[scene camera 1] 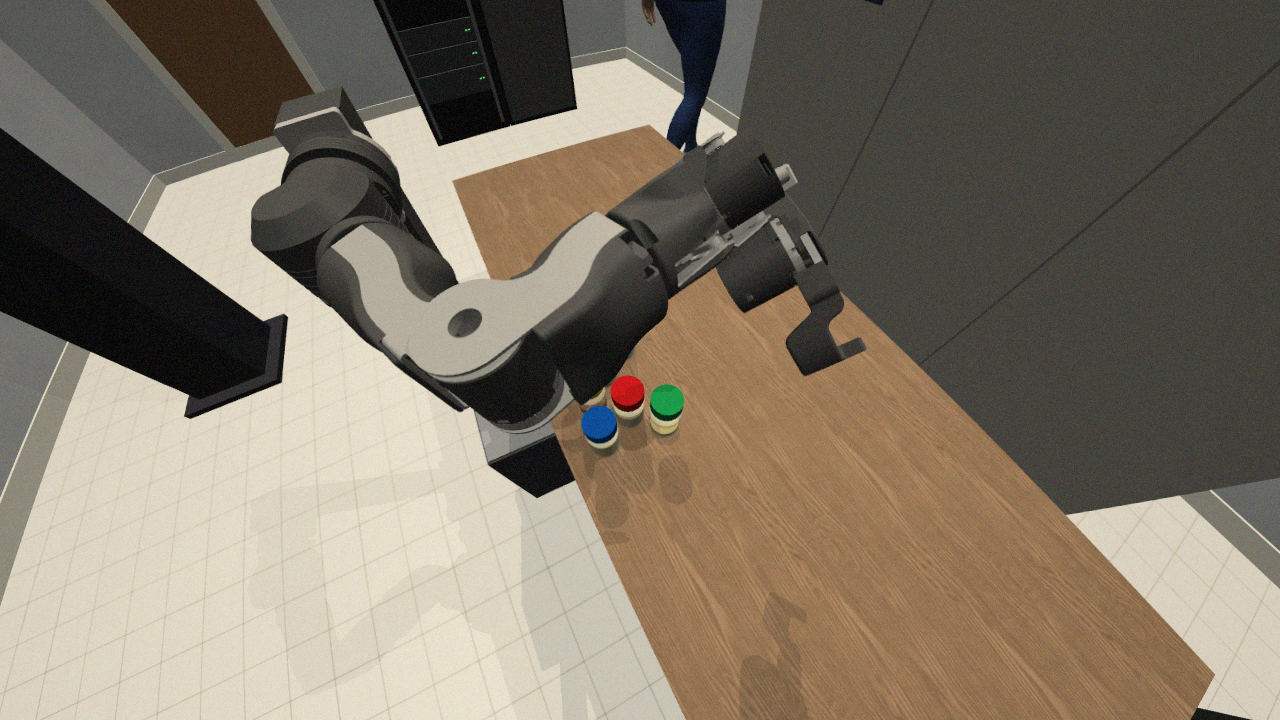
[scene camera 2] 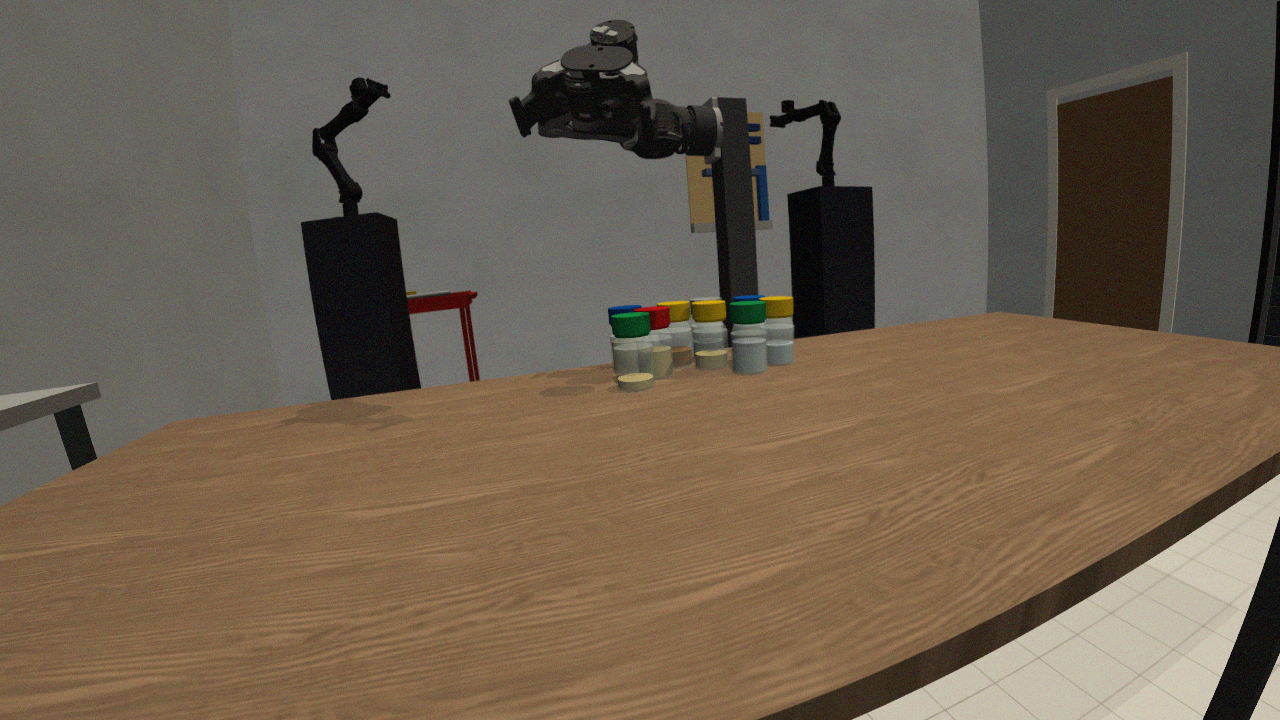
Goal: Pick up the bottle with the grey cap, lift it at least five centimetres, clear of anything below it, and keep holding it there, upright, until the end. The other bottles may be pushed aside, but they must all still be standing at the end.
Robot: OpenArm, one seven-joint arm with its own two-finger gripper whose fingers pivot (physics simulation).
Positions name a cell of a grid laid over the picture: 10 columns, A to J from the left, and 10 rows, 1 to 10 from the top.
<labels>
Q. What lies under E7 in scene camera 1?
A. A dark box.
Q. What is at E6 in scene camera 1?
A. A blue-capped bottle.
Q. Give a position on a green-capped bottle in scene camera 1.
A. At F6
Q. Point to a yellow-capped bottle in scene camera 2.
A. F5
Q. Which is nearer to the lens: the yellow-capped bottle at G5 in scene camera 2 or the green-capped bottle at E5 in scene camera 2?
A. The green-capped bottle.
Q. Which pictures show my gripper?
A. Scene camera 1 and scene camera 2: all of them.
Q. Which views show the green-capped bottle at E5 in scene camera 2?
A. Scene camera 1 and scene camera 2: all of them.
</labels>
